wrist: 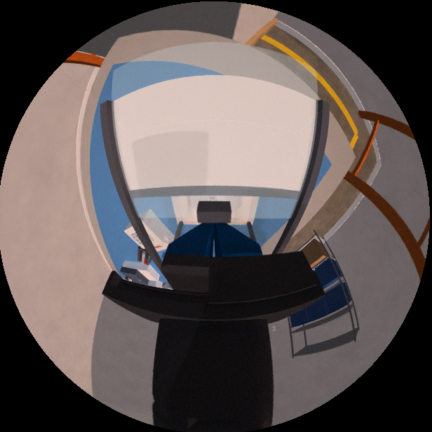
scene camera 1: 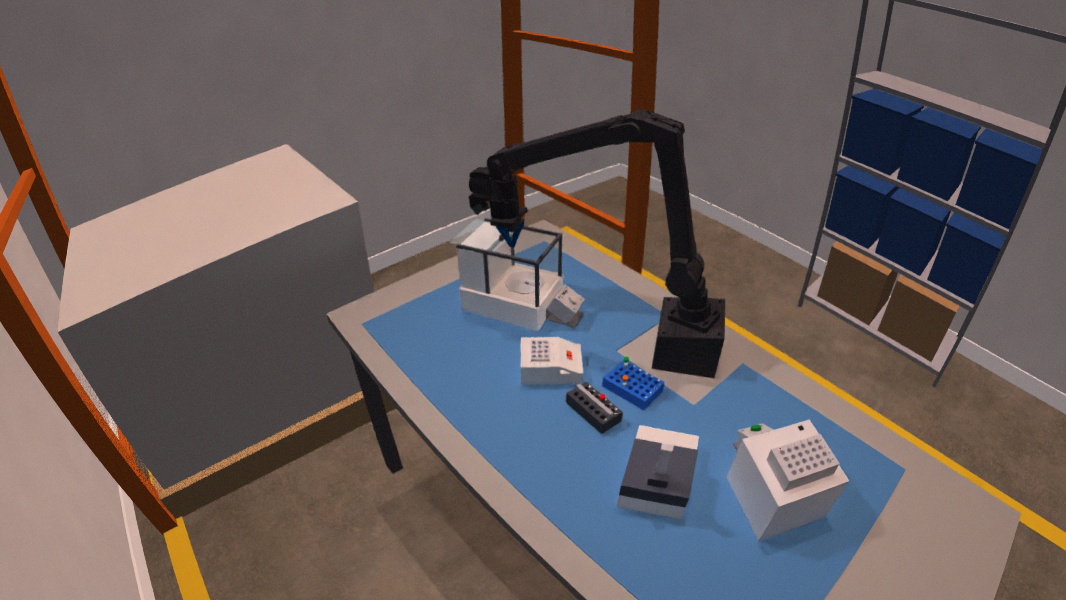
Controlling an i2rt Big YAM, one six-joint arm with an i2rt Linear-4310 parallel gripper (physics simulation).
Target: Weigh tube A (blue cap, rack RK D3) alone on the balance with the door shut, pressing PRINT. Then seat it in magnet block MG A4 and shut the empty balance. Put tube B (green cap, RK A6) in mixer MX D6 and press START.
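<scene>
The balance [scene camera 1: 498, 306] [wrist: 215, 110] stands at the far left of the mat. Its clear top door [scene camera 1: 471, 234] [wrist: 215, 57] sticks out past the back housing, so the top is at least partly open. My gripper [scene camera 1: 511, 245] [wrist: 213, 217] is shut and empty, fingers down at the balance's top, close to the dark door handle [wrist: 214, 212]; contact is unclear. A small pale thing shows on the pan [scene camera 1: 514, 276]; tube A's blue cap is not visible. Tube B's green cap [scene camera 1: 625, 359] is at the blue rack [scene camera 1: 643, 390]. The dark magnet block [scene camera 1: 593, 408] [wrist: 143, 256] holds a red-capped tube [scene camera 1: 602, 396].
The balance's control unit [scene camera 1: 566, 304] stands at its right side. A white device with a red button [scene camera 1: 550, 365] [wrist: 150, 230], a grey-lidded device [scene camera 1: 647, 463] and a white block with a hole grid [scene camera 1: 787, 484], beside a green button [scene camera 1: 755, 427], stand on the blue mat [scene camera 1: 477, 402].
</scene>
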